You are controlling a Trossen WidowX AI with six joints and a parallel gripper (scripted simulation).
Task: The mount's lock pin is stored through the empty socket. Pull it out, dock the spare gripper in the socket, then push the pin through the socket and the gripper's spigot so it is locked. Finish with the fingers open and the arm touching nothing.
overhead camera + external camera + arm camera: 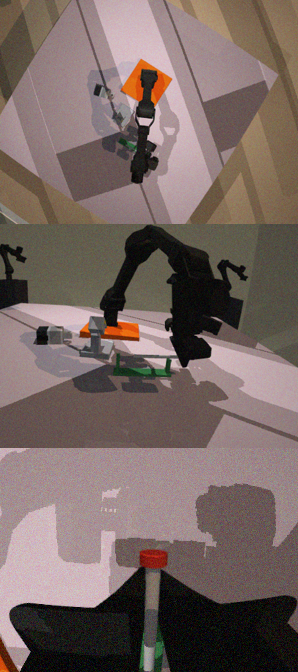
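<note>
Now: gripper tip 10 cm to the left of the green rack. From my gripper tip the other things lie so: grey mount (11 cm behind, 22 cm to the right, 3 cm above); spare gripper (19 cm behind, 38 cm to the right).
</note>
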